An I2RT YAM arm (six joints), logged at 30 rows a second.
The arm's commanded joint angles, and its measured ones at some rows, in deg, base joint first. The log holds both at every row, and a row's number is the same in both.
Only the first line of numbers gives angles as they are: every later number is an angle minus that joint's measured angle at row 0.
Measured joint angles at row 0: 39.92 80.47 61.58 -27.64 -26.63 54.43
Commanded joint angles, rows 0 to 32: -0.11 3.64 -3.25 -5.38 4.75 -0.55; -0.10 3.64 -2.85 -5.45 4.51 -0.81; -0.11 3.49 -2.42 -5.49 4.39 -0.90; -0.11 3.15 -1.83 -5.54 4.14 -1.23; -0.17 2.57 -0.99 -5.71 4.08 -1.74; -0.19 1.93 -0.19 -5.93 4.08 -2.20; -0.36 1.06 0.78 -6.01 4.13 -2.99; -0.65 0.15 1.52 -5.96 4.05 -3.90; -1.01 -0.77 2.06 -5.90 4.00 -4.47; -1.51 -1.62 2.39 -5.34 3.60 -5.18; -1.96 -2.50 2.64 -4.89 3.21 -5.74; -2.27 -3.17 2.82 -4.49 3.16 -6.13; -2.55 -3.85 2.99 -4.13 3.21 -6.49; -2.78 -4.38 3.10 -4.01 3.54 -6.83; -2.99 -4.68 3.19 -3.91 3.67 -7.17; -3.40 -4.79 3.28 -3.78 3.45 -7.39; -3.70 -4.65 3.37 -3.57 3.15 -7.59; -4.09 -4.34 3.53 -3.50 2.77 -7.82; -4.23 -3.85 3.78 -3.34 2.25 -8.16; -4.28 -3.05 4.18 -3.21 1.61 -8.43; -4.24 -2.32 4.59 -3.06 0.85 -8.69; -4.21 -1.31 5.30 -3.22 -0.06 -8.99; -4.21 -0.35 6.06 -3.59 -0.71 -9.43; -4.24 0.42 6.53 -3.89 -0.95 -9.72; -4.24 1.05 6.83 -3.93 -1.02 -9.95; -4.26 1.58 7.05 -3.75 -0.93 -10.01; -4.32 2.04 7.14 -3.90 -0.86 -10.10; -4.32 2.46 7.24 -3.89 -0.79 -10.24; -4.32 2.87 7.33 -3.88 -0.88 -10.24; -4.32 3.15 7.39 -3.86 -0.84 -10.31; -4.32 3.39 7.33 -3.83 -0.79 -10.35; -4.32 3.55 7.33 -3.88 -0.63 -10.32; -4.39 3.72 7.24 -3.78 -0.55 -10.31
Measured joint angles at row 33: -4.11 3.32 5.88 -3.12 0.11 -9.26
